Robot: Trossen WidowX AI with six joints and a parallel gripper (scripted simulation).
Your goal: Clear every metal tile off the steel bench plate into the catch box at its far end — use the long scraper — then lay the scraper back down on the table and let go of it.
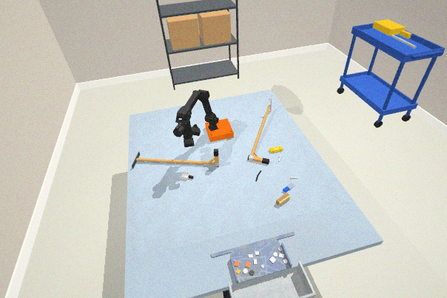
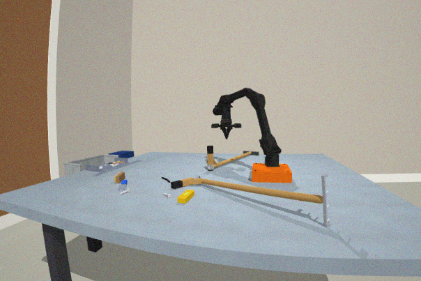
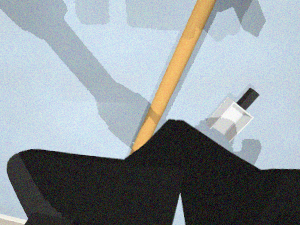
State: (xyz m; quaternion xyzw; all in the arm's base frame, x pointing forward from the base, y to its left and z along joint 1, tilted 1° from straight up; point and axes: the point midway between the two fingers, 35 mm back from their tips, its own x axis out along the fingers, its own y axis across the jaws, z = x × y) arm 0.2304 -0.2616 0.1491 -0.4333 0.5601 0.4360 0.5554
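The scraper lies 11 cm below my gripper tip, 10 cm to the right of it and 5 cm behind it. The rest, counted from my gripper tip: white-and-black piece (16 cm below, 10 cm ahead, 7 cm to the right); yellow block (57 cm to the left, 18 cm ahead, 15 cm below); black curved strip (34 cm to the left, 31 cm ahead, 16 cm below).
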